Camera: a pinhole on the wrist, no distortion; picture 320 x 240 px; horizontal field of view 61.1 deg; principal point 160.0 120.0 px. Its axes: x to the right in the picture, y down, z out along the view. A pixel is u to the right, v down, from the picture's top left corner.
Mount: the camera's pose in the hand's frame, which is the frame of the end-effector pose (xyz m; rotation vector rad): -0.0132 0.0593 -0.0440 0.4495 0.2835 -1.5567
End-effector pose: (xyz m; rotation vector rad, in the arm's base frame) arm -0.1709 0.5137 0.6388 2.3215 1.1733 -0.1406
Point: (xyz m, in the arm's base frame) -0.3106 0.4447 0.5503
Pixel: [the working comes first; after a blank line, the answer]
In the camera's frame: 0.0912 -0.0735 0.2057

280 23
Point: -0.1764 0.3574 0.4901
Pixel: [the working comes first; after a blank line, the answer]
In the camera's frame: -0.0681 -0.0284 0.2485

86 89
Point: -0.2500 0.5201 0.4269
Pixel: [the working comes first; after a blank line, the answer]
In the camera's frame: 0.0936 0.0659 0.2774

251 184
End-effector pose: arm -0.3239 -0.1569 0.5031 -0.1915 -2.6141 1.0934
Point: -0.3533 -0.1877 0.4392
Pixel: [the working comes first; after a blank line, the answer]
In the camera's frame: -0.0206 0.0323 0.1175

112 194
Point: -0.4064 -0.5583 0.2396
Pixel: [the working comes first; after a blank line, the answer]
In the camera's frame: -0.0952 -0.0050 0.5335

112 117
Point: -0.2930 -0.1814 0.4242
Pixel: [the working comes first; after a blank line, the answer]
In the camera's frame: -0.0286 -0.0283 0.1045

86 47
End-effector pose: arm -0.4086 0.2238 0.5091 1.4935 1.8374 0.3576
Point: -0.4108 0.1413 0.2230
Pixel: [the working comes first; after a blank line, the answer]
In the camera's frame: 0.1179 0.0756 0.3442

253 180
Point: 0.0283 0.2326 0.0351
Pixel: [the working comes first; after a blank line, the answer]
In the camera's frame: -0.2701 0.2317 0.5922

36 226
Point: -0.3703 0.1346 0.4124
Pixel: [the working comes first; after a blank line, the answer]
In the camera's frame: 0.0336 -0.0169 0.1962

206 97
